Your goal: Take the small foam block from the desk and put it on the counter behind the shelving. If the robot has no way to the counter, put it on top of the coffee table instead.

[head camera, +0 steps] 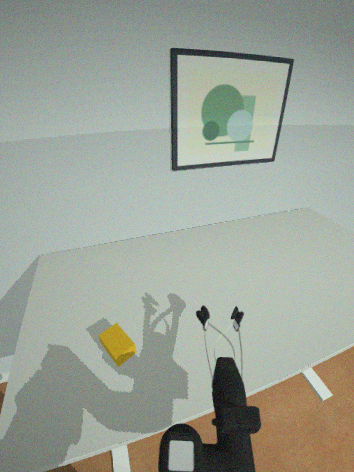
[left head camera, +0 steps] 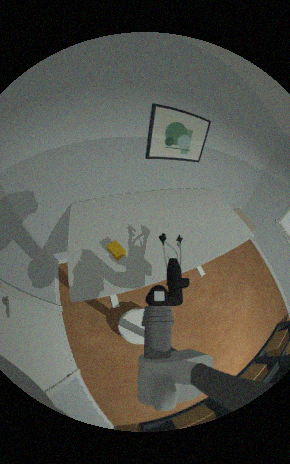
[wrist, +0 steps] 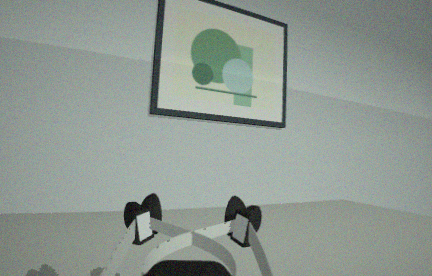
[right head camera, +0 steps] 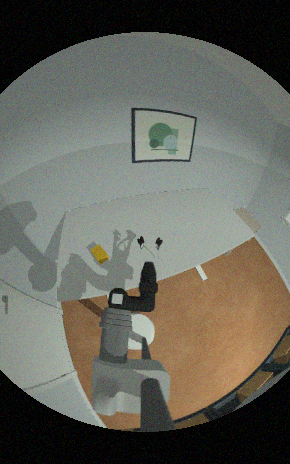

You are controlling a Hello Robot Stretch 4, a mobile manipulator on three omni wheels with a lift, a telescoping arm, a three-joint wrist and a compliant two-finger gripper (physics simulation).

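Places are measured from the robot's base along level axes (x ahead, y up, z right), in centimetres.
Pixels of known places: gripper, fingertip midpoint: (head camera: 219, 307) (left head camera: 170, 234) (wrist: 193, 210) (right head camera: 149, 236); robot's base, origin of the base link: (left head camera: 137, 325) (right head camera: 134, 330).
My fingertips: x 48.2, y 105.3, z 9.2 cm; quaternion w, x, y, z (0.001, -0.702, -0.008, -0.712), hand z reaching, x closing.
Ahead of a thing's pixels: the offset from my fingertips to its top centre. "pt": to the spot under its first point. Level surfaces: height alone.
The yellow foam block @[dx -4.9, dy -8.7, dz -27.3 cm] (head camera: 117, 344) (left head camera: 116, 250) (right head camera: 99, 253) lies on the white desk @[dy -13.2 cm] (head camera: 280, 280) (left head camera: 200, 220) (right head camera: 190, 225), left of the gripper in the head views. My gripper (head camera: 220, 317) (left head camera: 171, 238) (right head camera: 150, 242) (wrist: 193, 210) is open and empty, with its fingertips apart above the desk. Its shadow falls on the desk between it and the block. The block does not show in the wrist view. The counter and the coffee table do not show clearly in any view.
A framed picture (head camera: 174, 110) (left head camera: 149, 132) (right head camera: 133, 135) (wrist: 156, 60) hangs on the wall behind the desk. Dark shelving with brown boxes (left head camera: 272, 347) (right head camera: 260, 375) stands at the lower right. A door handle @[pt dx -55.7, dy -14.8, dz -96.4 cm] (left head camera: 6, 305) (right head camera: 5, 303) shows at the left.
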